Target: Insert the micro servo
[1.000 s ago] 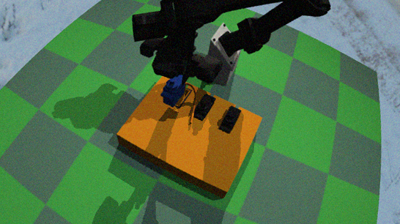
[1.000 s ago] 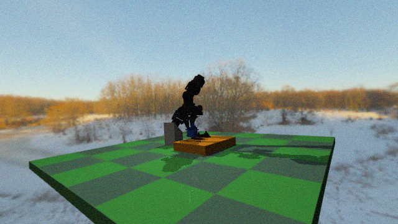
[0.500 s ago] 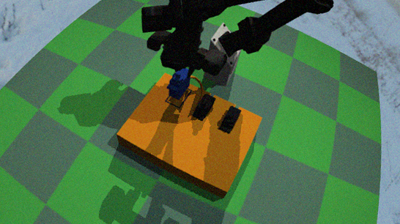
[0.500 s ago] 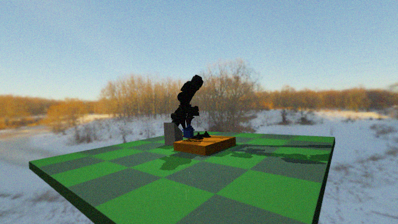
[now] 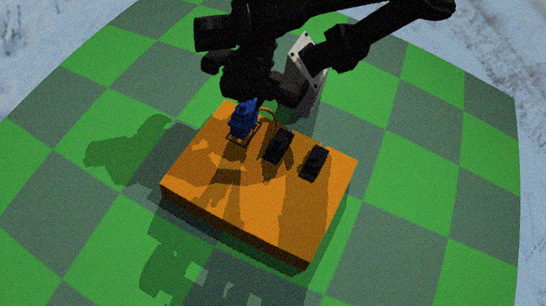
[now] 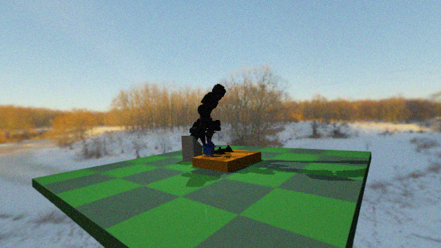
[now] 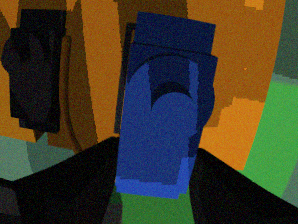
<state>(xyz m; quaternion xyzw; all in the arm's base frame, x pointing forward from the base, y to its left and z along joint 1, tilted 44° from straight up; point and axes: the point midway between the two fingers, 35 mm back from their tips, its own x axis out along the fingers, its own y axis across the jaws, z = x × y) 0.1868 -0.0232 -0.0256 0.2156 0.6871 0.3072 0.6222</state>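
Now: gripper tip 120 mm short of the orange deck, 90 mm to the right of it and 80 mm above it.
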